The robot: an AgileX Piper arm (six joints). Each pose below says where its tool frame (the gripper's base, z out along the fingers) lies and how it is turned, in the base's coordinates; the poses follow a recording.
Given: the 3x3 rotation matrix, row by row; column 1 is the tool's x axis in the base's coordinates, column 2 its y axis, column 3 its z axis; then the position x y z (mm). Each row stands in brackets.
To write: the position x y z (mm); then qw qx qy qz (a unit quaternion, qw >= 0). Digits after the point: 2 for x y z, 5 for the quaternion.
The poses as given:
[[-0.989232, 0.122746, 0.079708], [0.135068, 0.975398, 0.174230], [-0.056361, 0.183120, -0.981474]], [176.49, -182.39, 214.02]
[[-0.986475, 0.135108, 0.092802], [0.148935, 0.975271, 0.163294], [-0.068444, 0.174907, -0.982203]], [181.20, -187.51, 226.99]
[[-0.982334, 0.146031, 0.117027], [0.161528, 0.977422, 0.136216], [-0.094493, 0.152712, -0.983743]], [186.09, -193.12, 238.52]
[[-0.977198, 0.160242, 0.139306], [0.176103, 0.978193, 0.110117], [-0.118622, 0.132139, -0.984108]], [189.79, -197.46, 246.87]
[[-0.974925, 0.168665, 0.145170], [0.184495, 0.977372, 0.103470], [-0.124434, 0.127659, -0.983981]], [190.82, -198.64, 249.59]
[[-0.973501, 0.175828, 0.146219], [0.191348, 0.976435, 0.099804], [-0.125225, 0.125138, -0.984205]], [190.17, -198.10, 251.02]
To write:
176.49, -182.39, 214.02, 0.03425, 0.06489, 0.99324, 0.08995
181.20, -187.51, 226.99, 0.04060, 0.07151, 0.99297, 0.08515
186.09, -193.12, 238.52, 0.05326, 0.07744, 0.99291, 0.07275
189.79, -197.46, 246.87, 0.06498, 0.08473, 0.99241, 0.06103
190.82, -198.64, 249.59, 0.06794, 0.08900, 0.99200, 0.05825
190.17, -198.10, 251.02, 0.06843, 0.09256, 0.99173, 0.05670

